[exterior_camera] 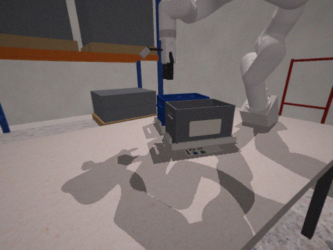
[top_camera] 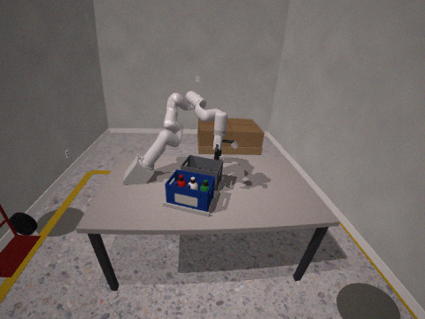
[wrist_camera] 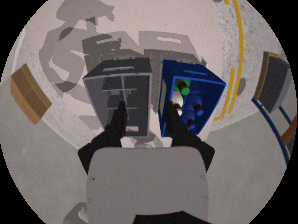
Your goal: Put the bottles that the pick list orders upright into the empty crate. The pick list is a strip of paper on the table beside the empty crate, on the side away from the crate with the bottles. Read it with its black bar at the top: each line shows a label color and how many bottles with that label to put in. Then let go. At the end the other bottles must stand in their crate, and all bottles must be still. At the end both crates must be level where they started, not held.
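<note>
The blue crate is 180 mm behind my hand, 90 mm to the right of it and 220 mm below it. The rest, counted from my hand: white-capped bottle: 170 mm behind, 50 mm to the right, 210 mm below; green-label bottle: 90 mm behind, 90 mm to the right, 210 mm below; grey crate: 80 mm behind, 120 mm to the left, 220 mm below.
</note>
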